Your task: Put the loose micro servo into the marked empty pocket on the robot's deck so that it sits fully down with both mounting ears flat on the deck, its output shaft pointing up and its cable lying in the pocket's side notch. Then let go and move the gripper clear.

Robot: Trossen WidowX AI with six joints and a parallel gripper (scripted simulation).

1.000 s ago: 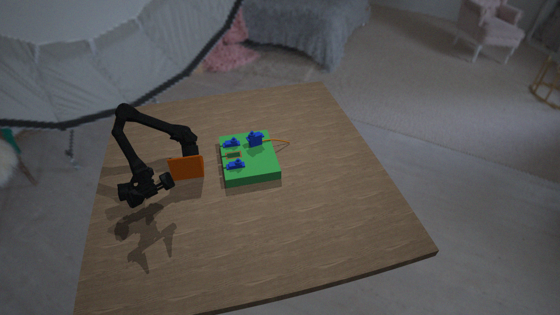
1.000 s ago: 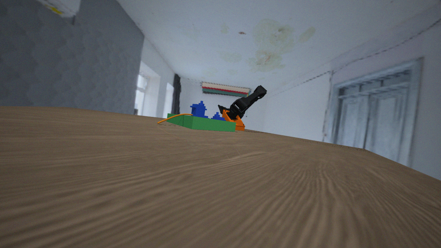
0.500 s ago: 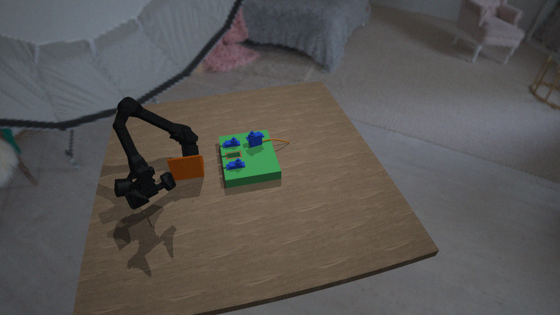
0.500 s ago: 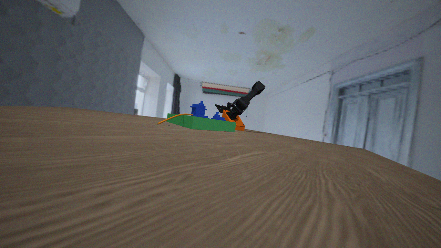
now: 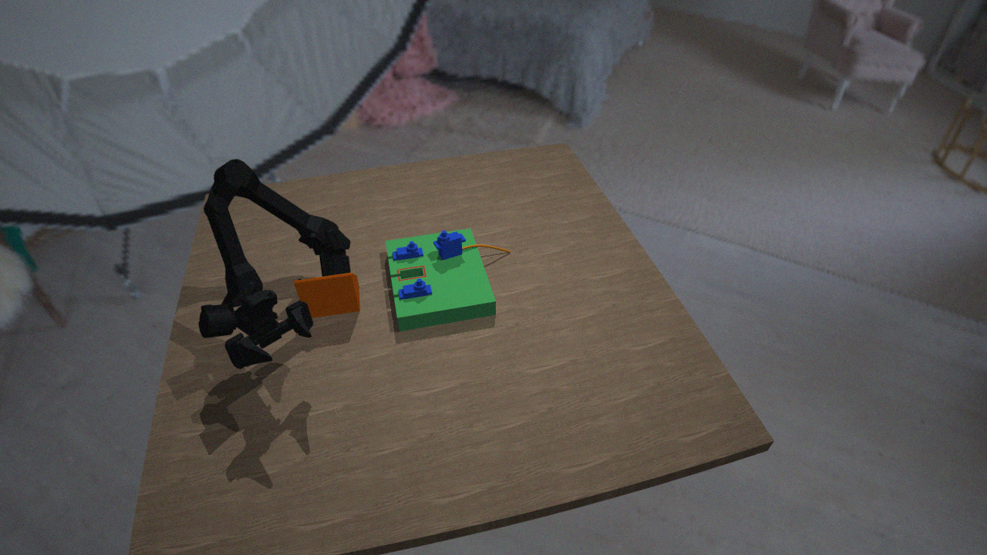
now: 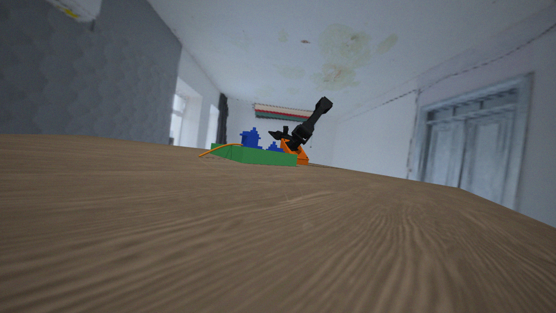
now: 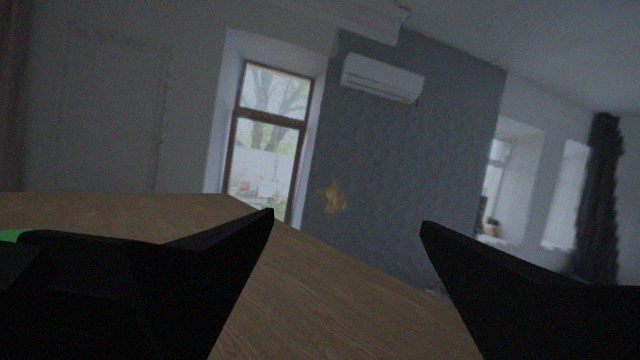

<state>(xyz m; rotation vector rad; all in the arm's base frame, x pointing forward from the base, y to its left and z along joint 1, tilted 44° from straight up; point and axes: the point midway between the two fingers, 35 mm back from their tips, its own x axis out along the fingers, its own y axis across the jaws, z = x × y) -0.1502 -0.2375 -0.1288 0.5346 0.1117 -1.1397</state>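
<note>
My gripper tip is now 42 cm short of the green deck, 26 cm to the right of it and 17 cm above it.
</note>
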